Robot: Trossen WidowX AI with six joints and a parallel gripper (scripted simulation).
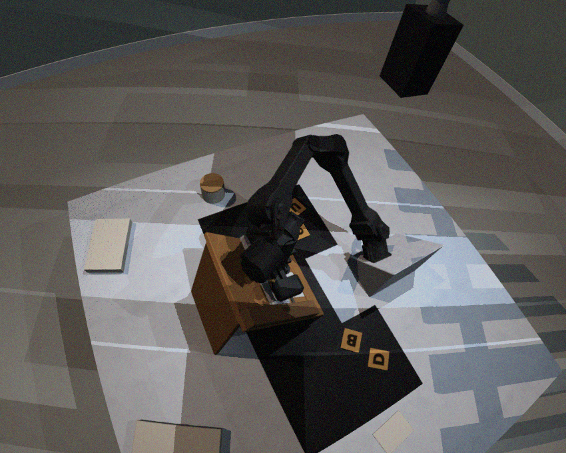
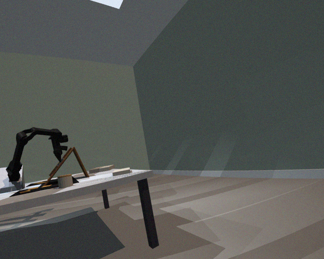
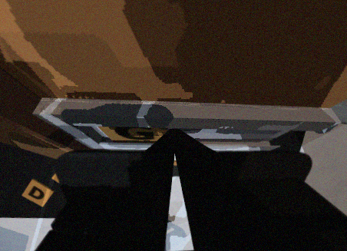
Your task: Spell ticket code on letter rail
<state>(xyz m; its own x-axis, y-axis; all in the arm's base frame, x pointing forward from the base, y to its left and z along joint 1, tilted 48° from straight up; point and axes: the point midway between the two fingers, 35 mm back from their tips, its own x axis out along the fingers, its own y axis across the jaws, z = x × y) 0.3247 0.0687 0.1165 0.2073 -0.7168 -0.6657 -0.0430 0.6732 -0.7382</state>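
My gripper tip is 180 mm past the b tile, 220 mm to the right of it and 150 mm above it. The rest, counted from my gripper tip: black mat: 140 mm behind, 50 mm to the left, 160 mm below; g tile: 30 mm to the left; white ticket: 70 mm behind, 20 mm to the left, 80 mm below.
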